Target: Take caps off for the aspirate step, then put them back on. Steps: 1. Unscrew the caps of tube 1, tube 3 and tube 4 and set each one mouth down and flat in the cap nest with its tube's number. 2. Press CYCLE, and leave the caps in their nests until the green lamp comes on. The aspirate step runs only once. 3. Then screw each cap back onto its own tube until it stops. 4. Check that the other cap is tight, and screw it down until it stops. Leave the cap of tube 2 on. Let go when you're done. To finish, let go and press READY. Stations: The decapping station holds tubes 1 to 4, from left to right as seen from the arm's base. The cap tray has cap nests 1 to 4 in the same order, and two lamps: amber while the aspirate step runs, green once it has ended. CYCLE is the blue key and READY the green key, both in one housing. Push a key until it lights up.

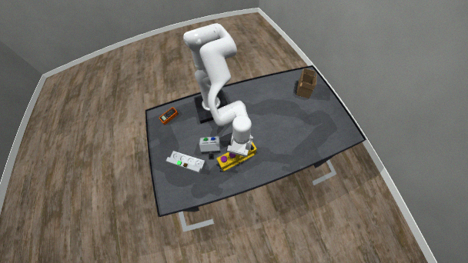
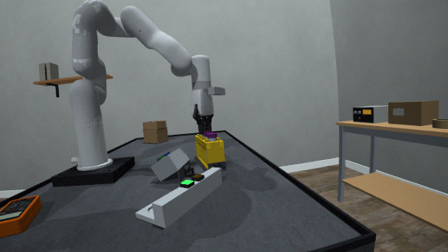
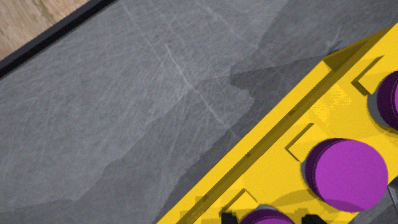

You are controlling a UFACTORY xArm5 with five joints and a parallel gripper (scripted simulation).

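Right now my hand is 16 cm to the left of the green key, 16 cm past it and 6 cm above it. Also, from my hand: table edge 21 cm ahead, 15 cm to the left, 12 cm below; blue key 14 cm behind, 12 cm to the right, 6 cm below; grey key housing 14 cm to the right, 13 cm behind, 8 cm below.
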